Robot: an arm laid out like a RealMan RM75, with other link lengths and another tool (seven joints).
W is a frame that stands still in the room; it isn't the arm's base.
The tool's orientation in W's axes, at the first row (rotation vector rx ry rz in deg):
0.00 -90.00 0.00
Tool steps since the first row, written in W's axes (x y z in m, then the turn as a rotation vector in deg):
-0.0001 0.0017 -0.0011 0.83 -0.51 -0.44
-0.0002 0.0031 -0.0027 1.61 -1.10 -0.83
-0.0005 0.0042 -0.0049 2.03 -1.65 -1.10
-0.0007 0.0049 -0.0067 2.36 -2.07 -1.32
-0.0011 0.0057 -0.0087 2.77 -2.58 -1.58
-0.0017 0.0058 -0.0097 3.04 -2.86 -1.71
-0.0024 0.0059 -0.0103 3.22 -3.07 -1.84
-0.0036 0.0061 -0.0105 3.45 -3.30 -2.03
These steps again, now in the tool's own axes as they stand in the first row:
-0.0011 0.0017 0.0001 -0.44 -0.51 -0.83
-0.0027 0.0031 0.0002 -0.83 -1.10 -1.61
-0.0049 0.0042 0.0005 -1.10 -1.65 -2.03
-0.0067 0.0049 0.0007 -1.32 -2.07 -2.36
-0.0087 0.0057 0.0011 -1.58 -2.58 -2.77
-0.0097 0.0058 0.0017 -1.71 -2.86 -3.04
-0.0103 0.0059 0.0024 -1.84 -3.07 -3.22
-0.0105 0.0061 0.0036 -2.03 -3.30 -3.45

